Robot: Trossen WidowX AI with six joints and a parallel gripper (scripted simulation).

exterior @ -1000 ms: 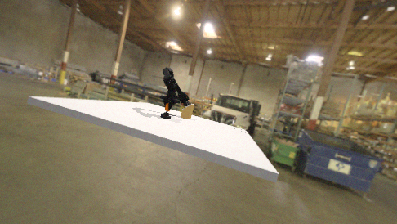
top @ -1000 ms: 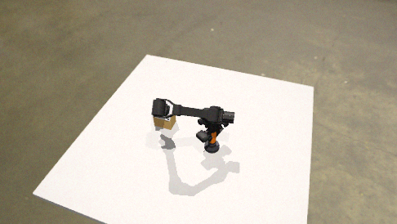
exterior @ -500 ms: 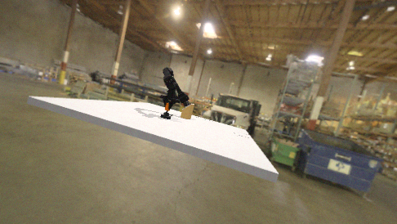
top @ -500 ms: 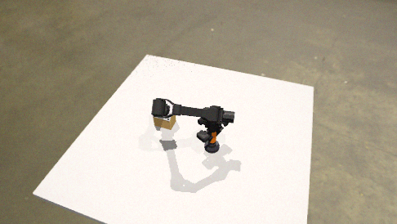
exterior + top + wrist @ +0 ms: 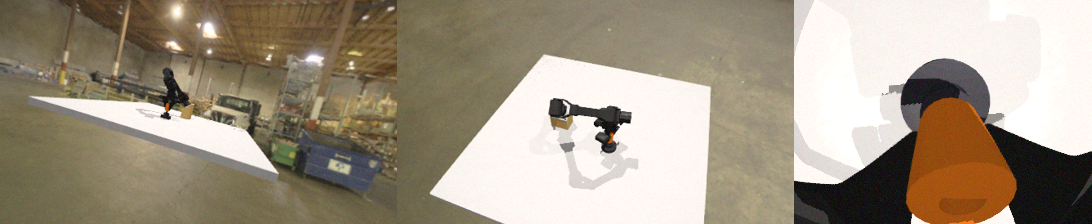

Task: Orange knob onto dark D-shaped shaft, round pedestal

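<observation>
Right now my gripper tip is 2 cm below the orange knob. Also, from my gripper tip: round pedestal (4 cm below).
</observation>
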